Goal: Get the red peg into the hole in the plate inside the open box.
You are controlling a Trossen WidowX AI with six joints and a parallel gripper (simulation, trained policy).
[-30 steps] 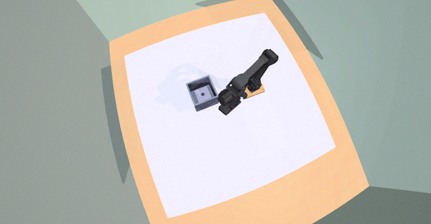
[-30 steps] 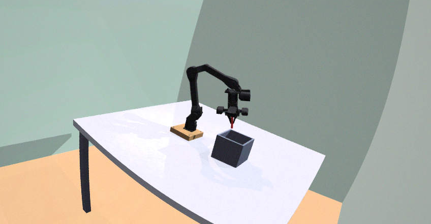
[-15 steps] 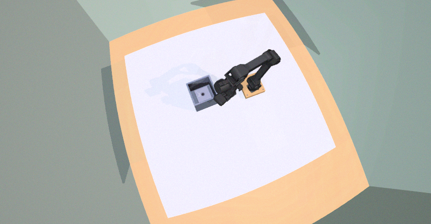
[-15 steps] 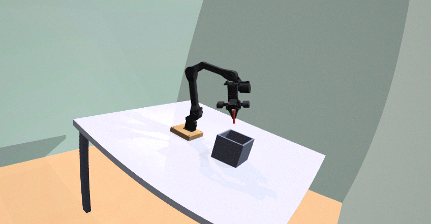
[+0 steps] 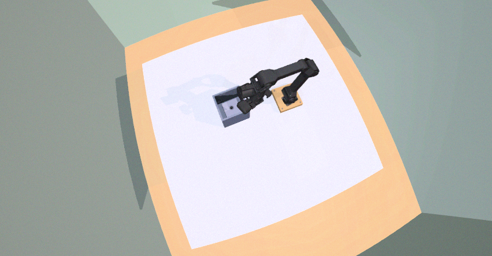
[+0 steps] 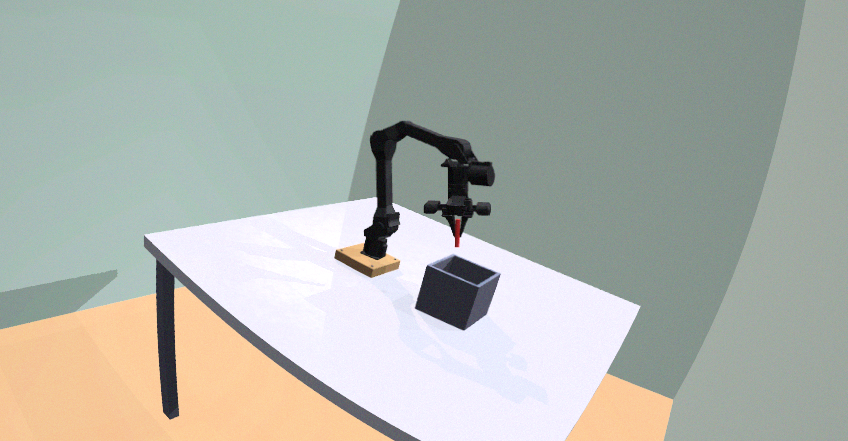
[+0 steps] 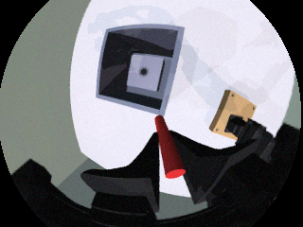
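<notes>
The plate lies 7 cm ahead of my gripper tip, 10 cm to the right of it and 14 cm below it. From my gripper tip the other things lie so: red peg (1 cm above).
</notes>
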